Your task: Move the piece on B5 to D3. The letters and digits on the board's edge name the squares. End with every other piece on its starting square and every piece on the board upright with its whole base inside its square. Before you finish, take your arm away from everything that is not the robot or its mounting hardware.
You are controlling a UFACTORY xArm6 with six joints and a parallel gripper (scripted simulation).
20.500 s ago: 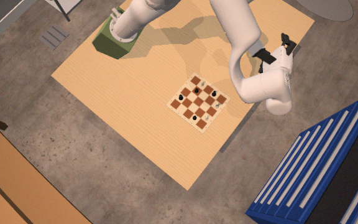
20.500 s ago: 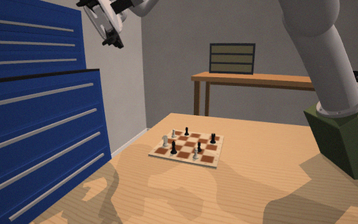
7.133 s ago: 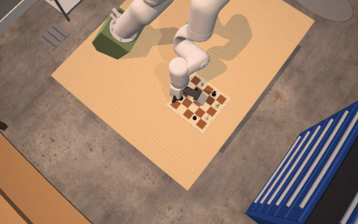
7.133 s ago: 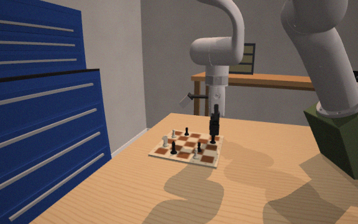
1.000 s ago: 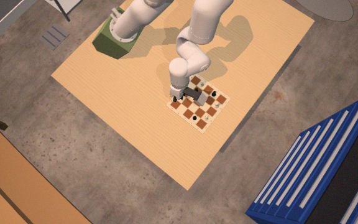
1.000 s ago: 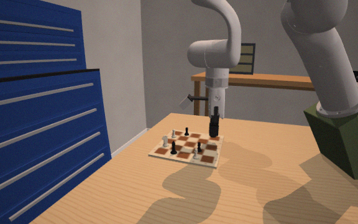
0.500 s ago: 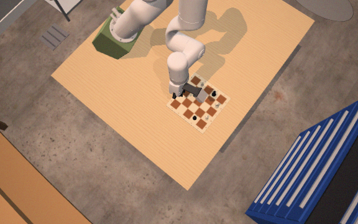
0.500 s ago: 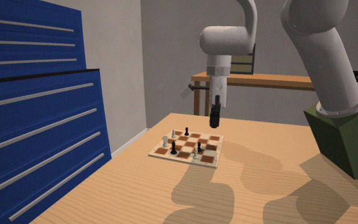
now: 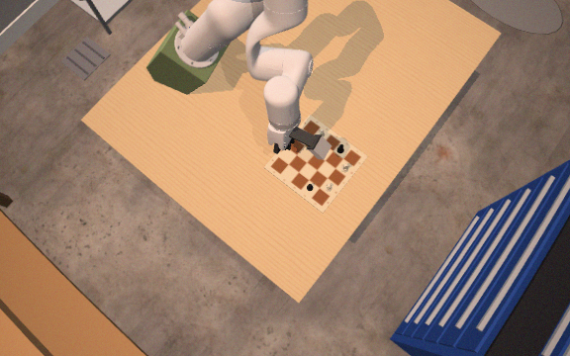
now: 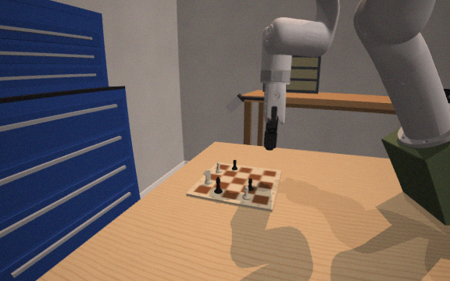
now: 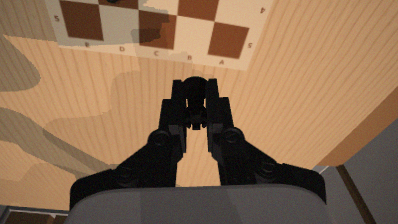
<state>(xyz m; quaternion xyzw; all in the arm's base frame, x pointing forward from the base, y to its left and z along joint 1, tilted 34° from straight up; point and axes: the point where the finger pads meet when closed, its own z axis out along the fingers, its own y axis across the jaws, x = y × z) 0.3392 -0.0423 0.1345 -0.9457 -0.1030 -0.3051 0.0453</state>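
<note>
Right now my hand is 120 mm above the chessboard, 70 mm short of it and 40 mm to the right of it. From my hand the other things lie so: black pawn 10 mm below.
</note>
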